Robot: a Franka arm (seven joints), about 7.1 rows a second.
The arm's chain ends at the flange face. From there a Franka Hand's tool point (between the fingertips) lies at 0.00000 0.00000 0.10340 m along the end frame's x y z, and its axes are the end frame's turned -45 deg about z.
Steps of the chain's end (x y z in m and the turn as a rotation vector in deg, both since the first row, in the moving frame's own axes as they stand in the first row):
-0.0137 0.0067 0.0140 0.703 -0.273 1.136
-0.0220 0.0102 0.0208 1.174 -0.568 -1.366
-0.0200 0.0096 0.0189 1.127 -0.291 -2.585
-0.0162 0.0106 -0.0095 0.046 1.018 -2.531
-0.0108 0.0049 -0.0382 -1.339 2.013 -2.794
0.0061 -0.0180 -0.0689 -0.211 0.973 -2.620
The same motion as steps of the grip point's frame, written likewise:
-0.0139 -0.0062 0.0140 0.690 0.304 1.136
-0.0220 -0.0106 0.0208 1.232 0.429 -1.366
-0.0199 -0.0092 0.0189 1.003 0.591 -2.585
-0.0176 -0.0027 -0.0095 -0.687 0.752 -2.531
-0.0101 0.0001 -0.0383 -2.370 0.477 -2.794
0.0180 -0.0069 -0.0689 -0.837 0.539 -2.620

